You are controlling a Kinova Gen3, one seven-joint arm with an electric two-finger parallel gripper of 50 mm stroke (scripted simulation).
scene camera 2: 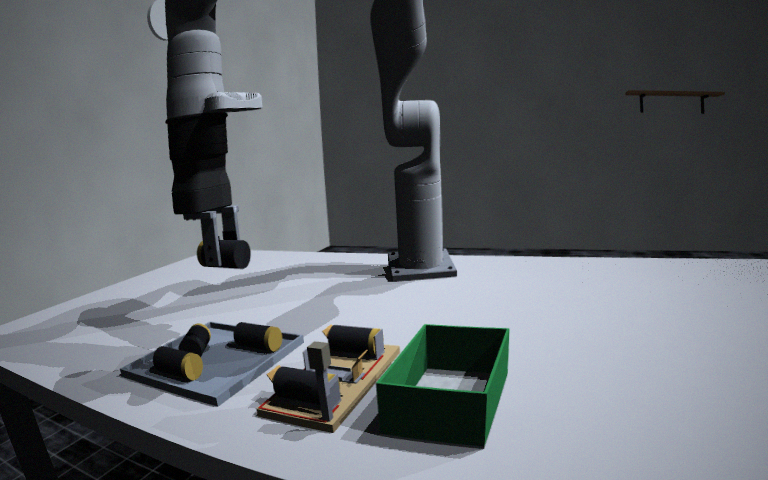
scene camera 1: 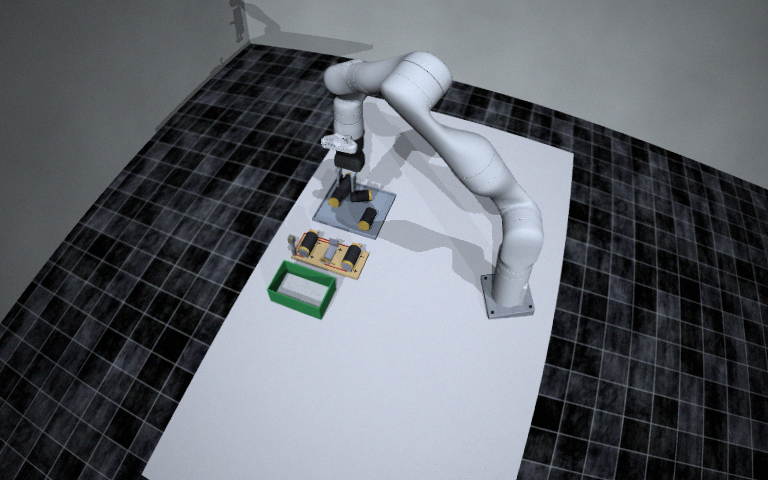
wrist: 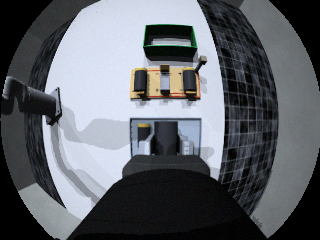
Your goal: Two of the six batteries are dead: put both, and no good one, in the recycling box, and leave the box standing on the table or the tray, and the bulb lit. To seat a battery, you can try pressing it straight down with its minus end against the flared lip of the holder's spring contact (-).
Labels:
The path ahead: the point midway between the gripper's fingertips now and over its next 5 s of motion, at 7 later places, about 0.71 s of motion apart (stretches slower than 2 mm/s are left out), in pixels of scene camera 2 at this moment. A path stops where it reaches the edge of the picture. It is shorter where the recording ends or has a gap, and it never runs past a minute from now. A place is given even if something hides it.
My gripper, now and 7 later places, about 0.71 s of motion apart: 224, 261; 232, 316; 236, 344; 239, 352; 231, 313; 224, 264; 187, 257; 179, 257

